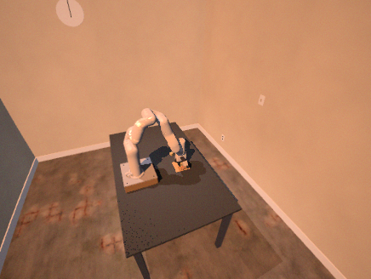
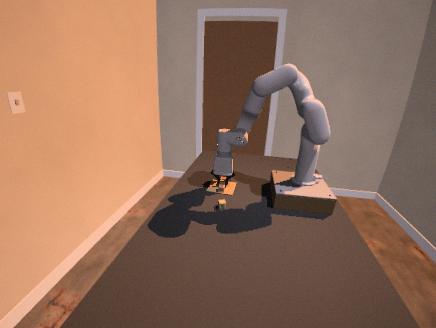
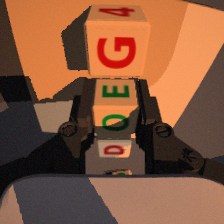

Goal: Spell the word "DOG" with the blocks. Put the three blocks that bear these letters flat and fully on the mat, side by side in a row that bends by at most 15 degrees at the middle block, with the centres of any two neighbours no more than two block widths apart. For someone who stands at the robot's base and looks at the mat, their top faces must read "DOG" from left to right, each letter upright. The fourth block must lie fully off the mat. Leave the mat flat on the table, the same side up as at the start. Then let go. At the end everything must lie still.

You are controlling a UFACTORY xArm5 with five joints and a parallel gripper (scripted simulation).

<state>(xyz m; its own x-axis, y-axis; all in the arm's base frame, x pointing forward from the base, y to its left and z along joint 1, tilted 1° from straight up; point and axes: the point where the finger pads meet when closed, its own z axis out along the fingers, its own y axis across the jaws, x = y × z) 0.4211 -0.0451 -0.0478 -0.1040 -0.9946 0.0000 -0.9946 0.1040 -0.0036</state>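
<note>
Right now my hand is 30 mm above the orange mat.
</note>
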